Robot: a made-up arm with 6 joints. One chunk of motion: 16 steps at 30 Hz.
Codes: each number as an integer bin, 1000 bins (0 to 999) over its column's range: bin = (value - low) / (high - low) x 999, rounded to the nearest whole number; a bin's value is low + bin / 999 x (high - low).
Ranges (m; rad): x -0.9..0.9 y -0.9..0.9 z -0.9..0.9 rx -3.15..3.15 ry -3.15..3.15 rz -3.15..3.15
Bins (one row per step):
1: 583 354 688 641 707 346
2: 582 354 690 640 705 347
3: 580 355 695 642 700 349
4: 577 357 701 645 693 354
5: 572 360 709 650 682 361
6: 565 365 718 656 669 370
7: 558 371 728 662 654 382
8: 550 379 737 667 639 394
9: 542 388 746 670 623 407
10: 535 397 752 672 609 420
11: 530 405 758 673 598 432
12: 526 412 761 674 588 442
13: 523 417 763 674 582 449
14: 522 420 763 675 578 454
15: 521 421 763 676 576 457
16: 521 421 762 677 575 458
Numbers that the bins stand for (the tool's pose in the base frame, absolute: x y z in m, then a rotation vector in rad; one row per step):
1: 0.1505 -0.2622 0.3396 0.8923 1.3086 -0.9680
2: 0.1486 -0.2622 0.3432 0.8860 1.2959 -0.9617
3: 0.1450 -0.2604 0.3523 0.8986 1.2644 -0.9491
4: 0.1396 -0.2568 0.3631 0.9176 1.2203 -0.9176
5: 0.1306 -0.2514 0.3775 0.9491 1.1509 -0.8734
6: 0.1180 -0.2423 0.3937 0.9869 1.0689 -0.8167
7: 0.1054 -0.2315 0.4117 1.0248 0.9743 -0.7410
8: 0.0910 -0.2171 0.4279 1.0563 0.8797 -0.6653
9: 0.0766 -0.2009 0.4441 1.0752 0.7788 -0.5833
10: 0.0640 -0.1847 0.4550 1.0878 0.6905 -0.5014
11: 0.0550 -0.1703 0.4658 1.0941 0.6212 -0.4257
12: 0.0477 -0.1577 0.4712 1.1005 0.5581 -0.3626
13: 0.0423 -0.1486 0.4748 1.1005 0.5203 -0.3185
14: 0.0405 -0.1432 0.4748 1.1068 0.4950 -0.2869
15: 0.0387 -0.1414 0.4748 1.1131 0.4824 -0.2680
16: 0.0387 -0.1414 0.4730 1.1194 0.4761 -0.2617

